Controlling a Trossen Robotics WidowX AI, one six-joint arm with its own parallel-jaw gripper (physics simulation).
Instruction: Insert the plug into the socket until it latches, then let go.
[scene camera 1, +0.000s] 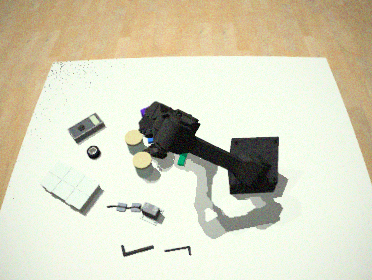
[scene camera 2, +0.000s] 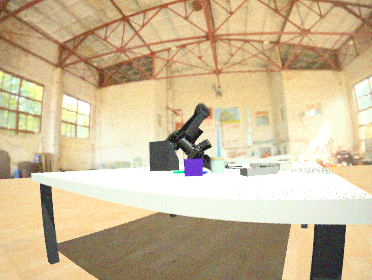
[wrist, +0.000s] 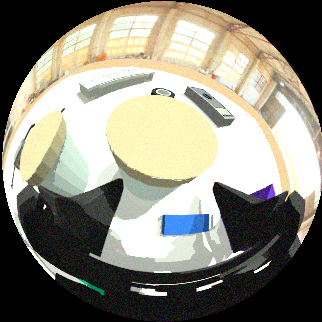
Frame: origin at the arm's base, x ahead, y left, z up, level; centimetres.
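Seen in the pictures: gripper, between the fingertips: (scene camera 2: 213, 170) (wrist: 169, 185); arm's base, origin of its link: (scene camera 1: 251, 165) (scene camera 2: 166, 152).
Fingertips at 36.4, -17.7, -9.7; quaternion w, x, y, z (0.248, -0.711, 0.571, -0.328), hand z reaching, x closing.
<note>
Offsets run from my fingertips to a thing's top centre, as dx, dy, dz.
A grey box-shaped connector {-4.6, +27.4, +3.1} (scene camera 1: 151, 210) sits on the table at the lower middle in scene camera 1. Two small grey blocks (scene camera 1: 121, 207) (scene camera 1: 136, 207) lie in line to its left on a dark cable; I cannot tell which part is plug or socket, or whether they are latched. My gripper (scene camera 1: 150, 139) (wrist: 169, 185) is wide open and empty, well away from them, by the jars. A blue block {-3.3, -3.4, -0.1} (scene camera 1: 151, 140) (wrist: 185, 224) shows between the spread fingers in the wrist view, not gripped. The arm partly hides it in scene camera 1.
Two lidded jars {+1.4, +2.0, +5.7} (scene camera 1: 133, 137) {-2.0, +11.3, +5.7} (scene camera 1: 142, 160) stand close to the gripper. A purple block {-4.1, -10.7, +5.5} (scene camera 1: 143, 112) (scene camera 2: 193, 167) and a green piece {-16.1, +3.5, -0.1} (scene camera 1: 182, 159) lie near the arm. A meter {+21.6, -7.7, +1.7} (scene camera 1: 86, 127), black ring {+17.2, +3.5, +0.5} (scene camera 1: 94, 156), tiled white box {+23.4, +17.7, +2.2} (scene camera 1: 71, 186) and hex keys {-0.7, +38.5, -0.5} (scene camera 1: 137, 250) {-13.0, +40.4, -0.8} (scene camera 1: 178, 249) lie farther off.
</note>
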